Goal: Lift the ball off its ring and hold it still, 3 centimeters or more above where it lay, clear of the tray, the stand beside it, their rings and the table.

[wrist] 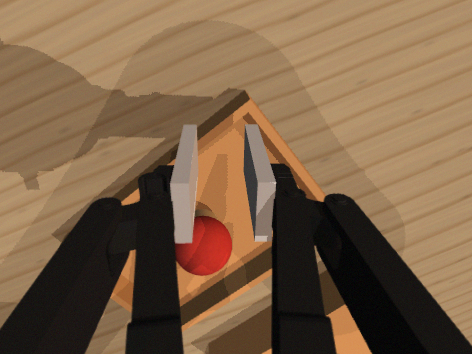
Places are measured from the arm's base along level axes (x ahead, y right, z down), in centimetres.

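Pixels of known places: gripper, fingertip midpoint: (pixel 220 148).
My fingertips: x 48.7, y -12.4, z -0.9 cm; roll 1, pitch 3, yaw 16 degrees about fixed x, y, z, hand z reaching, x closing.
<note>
For each thing: its middle in the pictures, then the offset to it from my fingertips. "pt": a spot on its surface instead. Level surfaces: height alone.
- red ball, body centre: (pixel 202 245) dz +2.2, dx -3.6, dy +8.0 cm
- orange tray, surface spot: (pixel 315 187) pt dz +2.6, dx +5.7, dy +6.1 cm
- orange object, surface spot: (pixel 347 327) pt dz +0.9, dx +6.1, dy +20.2 cm
- wooden table, surface height: dz +5.4 cm
A red ball (pixel 207 246) rests inside the orange tray (pixel 315 187), toward its lower left part in the view. A small piece of its tan ring (pixel 202 210) shows just above the ball; the rest is hidden. My gripper (pixel 220 148) is partly closed, with a gap between its two grey finger pads and nothing held there. The pads are over the tray. The ball shows below and beside the lower end of the left pad, which covers its upper left edge. Most of the ball lies left of the middle of the gap. I cannot tell the height of the pads over the ball.
Another orange object (pixel 347 327), perhaps the stand, shows in part at the bottom, close beside the tray. The tray's walls rise around the ball. The wooden table (pixel 390 75) surrounds the tray, with shadows of the arm across it.
</note>
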